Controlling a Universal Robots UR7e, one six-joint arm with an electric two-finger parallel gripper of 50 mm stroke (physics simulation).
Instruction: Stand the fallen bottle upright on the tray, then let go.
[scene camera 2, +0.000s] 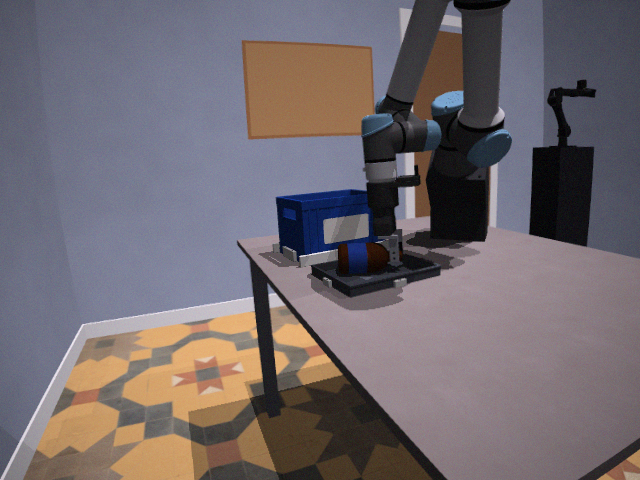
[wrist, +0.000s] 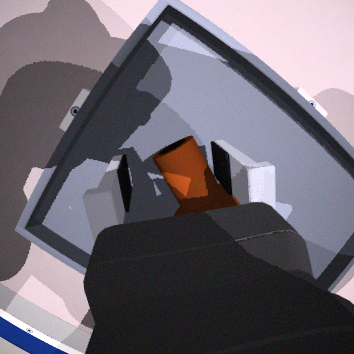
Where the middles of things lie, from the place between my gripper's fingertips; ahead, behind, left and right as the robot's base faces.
Labels:
The dark grey tray (scene camera 2: 413, 269) is 60 mm ahead of my hand, 10 mm to the left of it and 20 mm below it. Round my hand: blue crate (scene camera 2: 310, 223) (120 mm ahead, 260 mm to the right, 50 mm above); then brown bottle (wrist: 181, 163) (70 mm ahead, 10 mm to the right, 10 mm above).

